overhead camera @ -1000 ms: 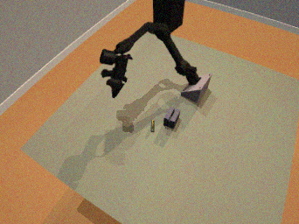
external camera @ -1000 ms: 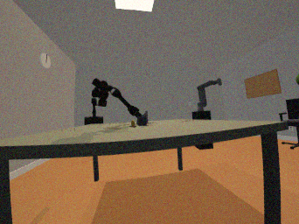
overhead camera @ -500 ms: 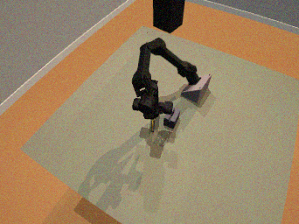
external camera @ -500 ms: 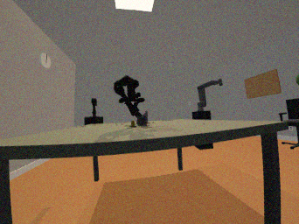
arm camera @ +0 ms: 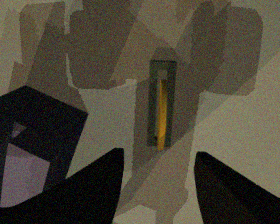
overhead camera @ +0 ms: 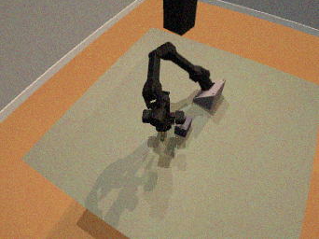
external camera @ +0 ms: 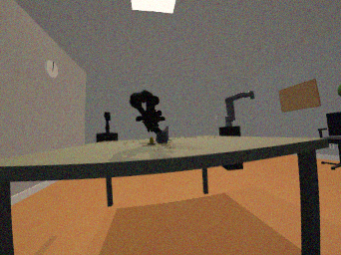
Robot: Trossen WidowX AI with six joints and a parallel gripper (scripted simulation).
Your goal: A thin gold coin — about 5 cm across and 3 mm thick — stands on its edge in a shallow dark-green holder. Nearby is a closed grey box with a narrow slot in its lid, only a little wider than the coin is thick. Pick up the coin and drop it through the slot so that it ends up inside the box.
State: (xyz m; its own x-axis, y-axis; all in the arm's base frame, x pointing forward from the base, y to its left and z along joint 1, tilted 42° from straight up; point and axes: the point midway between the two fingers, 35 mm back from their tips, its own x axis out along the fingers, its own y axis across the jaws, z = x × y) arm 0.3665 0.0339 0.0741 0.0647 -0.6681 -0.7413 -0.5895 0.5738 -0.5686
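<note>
Now: gripper tip 6 cm above the gold coin.
</note>
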